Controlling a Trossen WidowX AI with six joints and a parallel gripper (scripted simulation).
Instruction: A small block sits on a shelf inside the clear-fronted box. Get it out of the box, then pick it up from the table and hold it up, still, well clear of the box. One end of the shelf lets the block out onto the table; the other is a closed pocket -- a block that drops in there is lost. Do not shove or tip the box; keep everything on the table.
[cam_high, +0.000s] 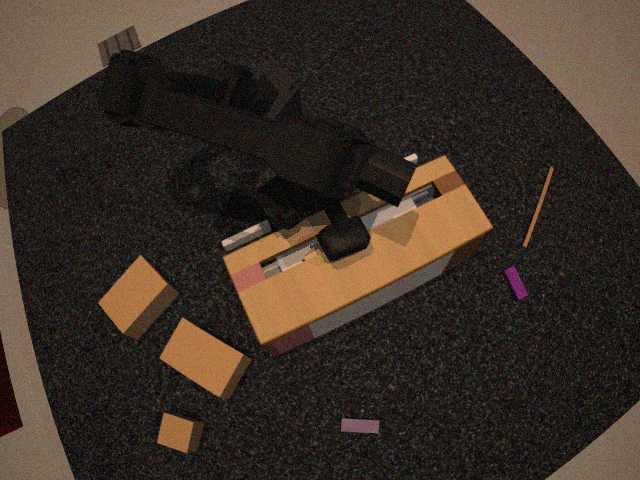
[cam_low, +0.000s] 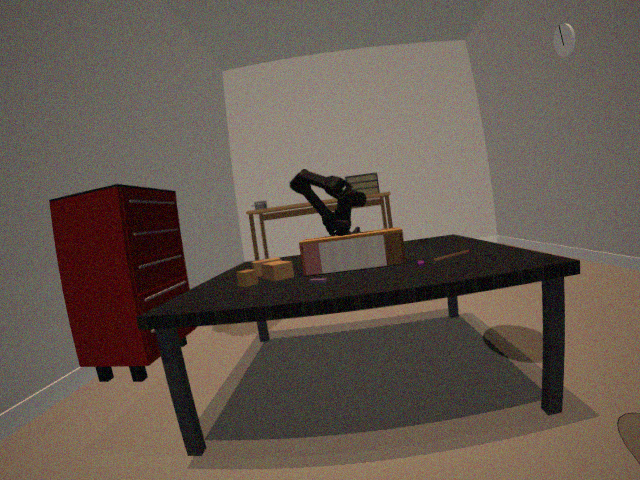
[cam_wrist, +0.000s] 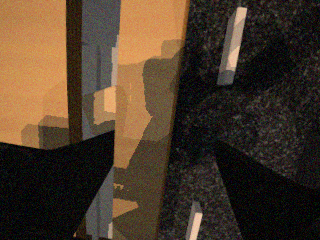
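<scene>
Right now the tan block is 50 mm ahead of my gripper tip and 30 mm to the right of it. Round my gripper tip: thin orange stick (180 mm ahead, 400 mm to the left, 90 mm below); box (40 mm ahead, 40 mm to the left, 30 mm below).
</scene>
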